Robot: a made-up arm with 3 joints. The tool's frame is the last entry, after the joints.
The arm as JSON. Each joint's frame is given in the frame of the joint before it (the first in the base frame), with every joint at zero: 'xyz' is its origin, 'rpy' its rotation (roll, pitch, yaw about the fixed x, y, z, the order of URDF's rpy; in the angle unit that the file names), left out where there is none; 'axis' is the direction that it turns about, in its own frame. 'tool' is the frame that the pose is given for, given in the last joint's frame.
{
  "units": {
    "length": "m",
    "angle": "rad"
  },
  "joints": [
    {
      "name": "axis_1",
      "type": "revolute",
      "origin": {
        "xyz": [
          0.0,
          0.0,
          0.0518
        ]
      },
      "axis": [
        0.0,
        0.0,
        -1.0
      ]
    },
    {
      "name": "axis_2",
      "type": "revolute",
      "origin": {
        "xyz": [
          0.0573,
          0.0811,
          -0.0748
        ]
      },
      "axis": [
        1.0,
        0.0,
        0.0
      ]
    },
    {
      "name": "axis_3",
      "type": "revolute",
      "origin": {
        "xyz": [
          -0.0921,
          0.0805,
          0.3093
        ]
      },
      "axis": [
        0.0,
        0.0,
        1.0
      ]
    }
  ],
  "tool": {
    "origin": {
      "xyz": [
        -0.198,
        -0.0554,
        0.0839
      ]
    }
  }
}
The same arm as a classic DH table. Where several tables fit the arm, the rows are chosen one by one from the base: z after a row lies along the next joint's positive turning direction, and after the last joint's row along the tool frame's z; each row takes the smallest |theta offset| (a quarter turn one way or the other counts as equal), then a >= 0, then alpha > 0; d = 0 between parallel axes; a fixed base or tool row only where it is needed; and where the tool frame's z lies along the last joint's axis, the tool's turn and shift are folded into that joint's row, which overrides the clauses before.
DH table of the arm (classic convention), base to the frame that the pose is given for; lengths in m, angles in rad. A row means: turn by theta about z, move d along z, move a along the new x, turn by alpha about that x. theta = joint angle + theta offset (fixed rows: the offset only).
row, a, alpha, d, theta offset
base (fixed), 0, 3.1416, 0, 0
axis_1, 0.0811, -1.5708, 0.023, -1.5708
axis_2, 0.0805, -1.5708, -0.0348, 0
axis_3, -0.2056, 0, 0, -1.298
tool (fixed), 0, 0, 0.3932, -0.2728

